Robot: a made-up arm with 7 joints.
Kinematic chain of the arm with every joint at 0, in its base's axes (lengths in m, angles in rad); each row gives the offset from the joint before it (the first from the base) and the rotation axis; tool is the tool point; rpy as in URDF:
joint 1: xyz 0 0 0.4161 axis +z
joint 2: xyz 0 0 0 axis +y
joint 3: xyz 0 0 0.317 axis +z
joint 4: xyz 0.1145 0 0 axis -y
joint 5: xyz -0.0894 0 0.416 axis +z
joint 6: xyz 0 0 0 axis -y
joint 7: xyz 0.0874 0 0 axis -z
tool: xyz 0 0 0 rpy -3.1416 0 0
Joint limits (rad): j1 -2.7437..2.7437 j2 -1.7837..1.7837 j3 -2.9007..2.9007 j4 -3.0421..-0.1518 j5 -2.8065..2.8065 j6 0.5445..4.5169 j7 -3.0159..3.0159
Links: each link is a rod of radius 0.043 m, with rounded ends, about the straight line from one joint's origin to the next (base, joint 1, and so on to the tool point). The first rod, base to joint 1, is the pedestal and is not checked.
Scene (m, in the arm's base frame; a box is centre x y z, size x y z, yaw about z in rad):
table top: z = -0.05
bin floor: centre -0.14 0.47 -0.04 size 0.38 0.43 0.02 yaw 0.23
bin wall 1: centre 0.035 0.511 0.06 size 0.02 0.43 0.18 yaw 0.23
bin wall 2: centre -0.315 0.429 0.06 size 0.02 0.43 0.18 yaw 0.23
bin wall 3: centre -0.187 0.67 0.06 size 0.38 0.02 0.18 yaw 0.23
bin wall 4: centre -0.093 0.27 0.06 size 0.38 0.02 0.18 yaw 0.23
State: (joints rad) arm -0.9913 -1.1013 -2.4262 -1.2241 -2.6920 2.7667 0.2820
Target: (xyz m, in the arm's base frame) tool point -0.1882 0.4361 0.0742
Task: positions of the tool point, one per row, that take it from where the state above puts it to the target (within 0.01 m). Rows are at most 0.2 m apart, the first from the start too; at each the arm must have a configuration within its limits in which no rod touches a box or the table.
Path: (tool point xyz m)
1: -0.5175 0.3787 0.2934
2: -0.3584 0.4323 0.2974
3: -0.1882 0.4361 0.3155
4: -0.1911 0.4498 0.2400
5: -0.1913 0.4502 0.1587
6: -0.1882 0.4361 0.0742

